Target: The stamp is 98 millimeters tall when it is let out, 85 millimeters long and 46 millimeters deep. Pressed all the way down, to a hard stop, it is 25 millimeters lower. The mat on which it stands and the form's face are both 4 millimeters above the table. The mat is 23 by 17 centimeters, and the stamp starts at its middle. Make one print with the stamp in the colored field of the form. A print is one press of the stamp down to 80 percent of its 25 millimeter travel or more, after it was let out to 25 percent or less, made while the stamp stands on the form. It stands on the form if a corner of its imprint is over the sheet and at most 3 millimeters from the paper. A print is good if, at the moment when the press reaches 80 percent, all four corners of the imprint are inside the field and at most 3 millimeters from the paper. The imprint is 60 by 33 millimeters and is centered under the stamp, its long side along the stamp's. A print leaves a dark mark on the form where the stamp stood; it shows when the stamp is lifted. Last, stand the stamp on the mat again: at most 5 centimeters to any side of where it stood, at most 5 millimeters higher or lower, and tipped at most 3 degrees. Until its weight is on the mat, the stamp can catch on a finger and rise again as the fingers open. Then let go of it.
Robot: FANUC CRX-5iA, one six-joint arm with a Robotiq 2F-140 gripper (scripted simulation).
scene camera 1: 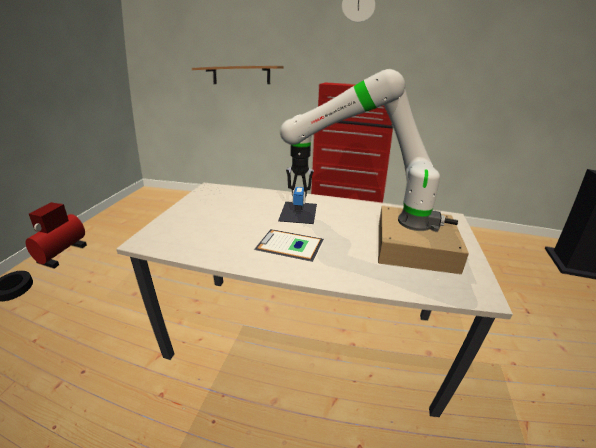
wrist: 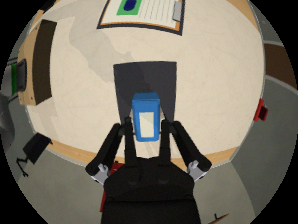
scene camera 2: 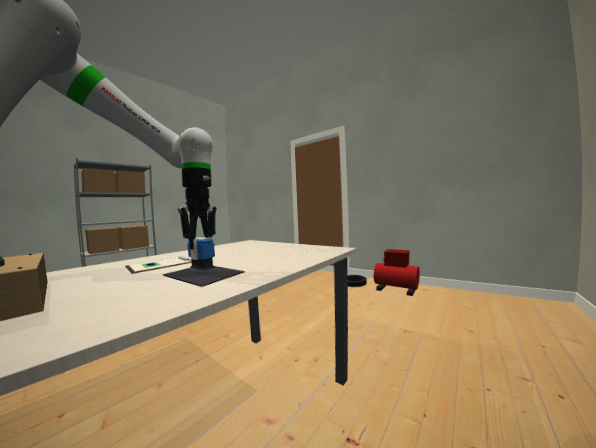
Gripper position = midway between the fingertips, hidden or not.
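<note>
You'd see my gripper [scene camera 2: 201, 257] here, and the wrist view has it too [wrist: 146, 110]. There's a blue stamp [wrist: 146, 106], and a form [scene camera 1: 282, 243] as well. A dark mat [scene camera 2: 198, 277] is also visible, and the wrist view shows that mat [wrist: 161, 76] too.
</note>
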